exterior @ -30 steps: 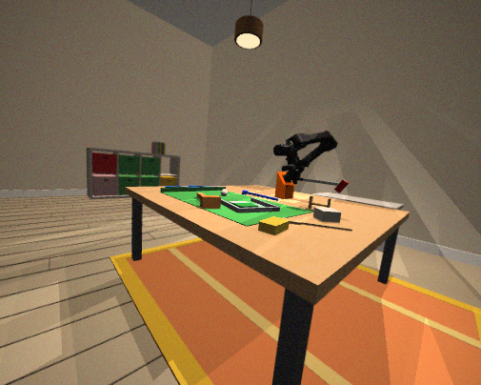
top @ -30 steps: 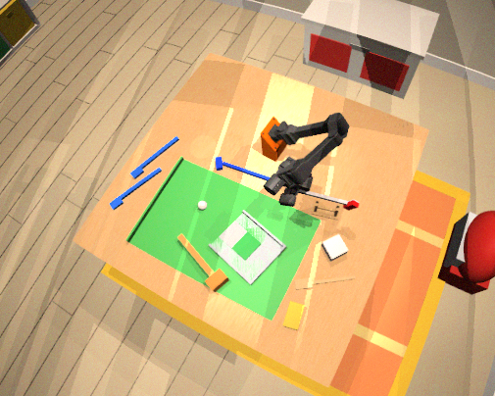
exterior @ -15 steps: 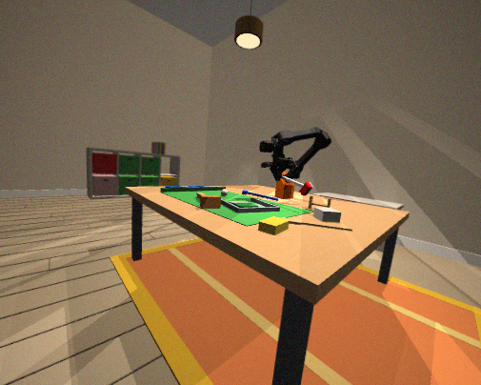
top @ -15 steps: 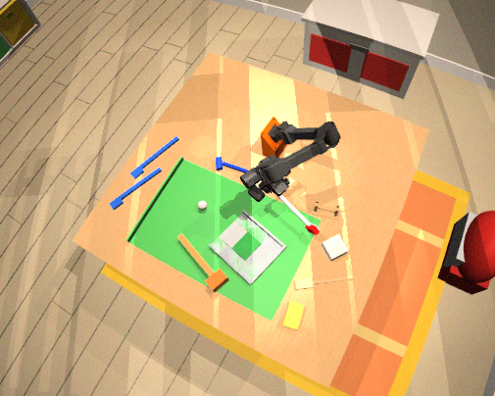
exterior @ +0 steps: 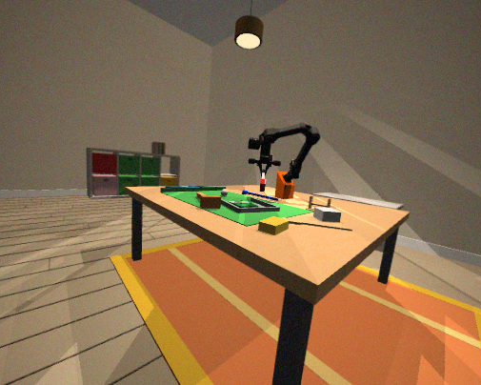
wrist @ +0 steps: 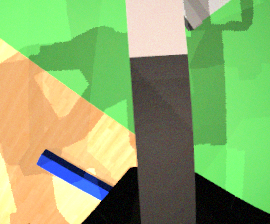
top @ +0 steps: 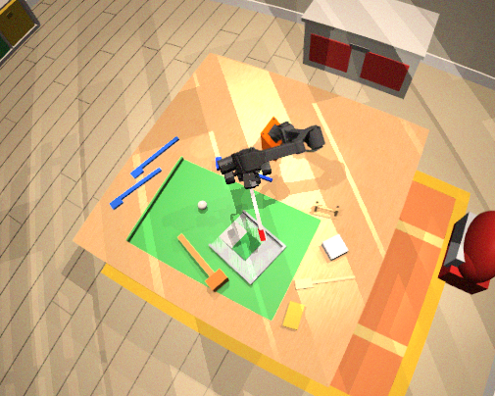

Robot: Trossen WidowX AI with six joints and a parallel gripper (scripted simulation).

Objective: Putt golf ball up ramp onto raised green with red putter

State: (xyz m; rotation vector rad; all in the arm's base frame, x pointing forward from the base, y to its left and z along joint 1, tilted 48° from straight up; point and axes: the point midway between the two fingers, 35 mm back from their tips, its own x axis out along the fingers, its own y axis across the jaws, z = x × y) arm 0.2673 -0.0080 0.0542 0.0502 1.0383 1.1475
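Right now my gripper tip is 13 cm above the blue putter, 11 cm to the left of it and 8 cm past it. From my gripper tip the other things lie so: white golf ball 16 cm to the right, 16 cm ahead, 12 cm below; then red putter 9 cm to the left, 8 cm ahead; then green mat 21 cm ahead, 14 cm below, 2 cm to the right.
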